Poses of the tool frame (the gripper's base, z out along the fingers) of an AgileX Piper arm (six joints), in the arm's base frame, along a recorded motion.
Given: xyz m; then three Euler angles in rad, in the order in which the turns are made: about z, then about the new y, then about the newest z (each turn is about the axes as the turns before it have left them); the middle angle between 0 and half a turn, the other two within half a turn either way.
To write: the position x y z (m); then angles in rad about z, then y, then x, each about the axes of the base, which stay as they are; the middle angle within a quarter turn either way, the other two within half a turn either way. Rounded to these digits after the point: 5 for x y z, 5 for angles.
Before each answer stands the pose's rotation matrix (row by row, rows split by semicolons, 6 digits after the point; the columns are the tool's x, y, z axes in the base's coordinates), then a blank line. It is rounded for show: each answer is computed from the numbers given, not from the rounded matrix.
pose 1, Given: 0.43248 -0.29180 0.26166 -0.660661 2.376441 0.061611
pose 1, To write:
-0.530647 0.647541 0.546904; 0.490381 0.760837 -0.425035; -0.691332 0.042648 -0.721277

0.43248 -0.29180 0.26166 -2.25730 0.57866 2.60909
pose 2, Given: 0.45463 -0.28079 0.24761 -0.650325 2.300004 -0.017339
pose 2, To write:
-0.540700 0.596160 0.593495; 0.389536 0.802762 -0.451482; -0.745590 -0.012929 -0.666279

0.45463 -0.28079 0.24761 -2.30745 0.63539 2.54605
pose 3, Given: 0.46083 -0.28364 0.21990 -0.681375 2.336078 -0.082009
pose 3, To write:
-0.587845 0.583669 0.560151; 0.371238 0.809840 -0.454248; -0.718763 -0.059078 -0.692740

0.46083 -0.28364 0.21990 -2.35976 0.59457 2.56120
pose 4, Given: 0.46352 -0.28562 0.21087 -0.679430 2.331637 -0.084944
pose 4, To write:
-0.587784 0.580574 0.563422; 0.365703 0.811885 -0.455086; -0.721645 -0.061447 -0.689531

0.46352 -0.28562 0.21087 -2.36236 0.59852 2.55822
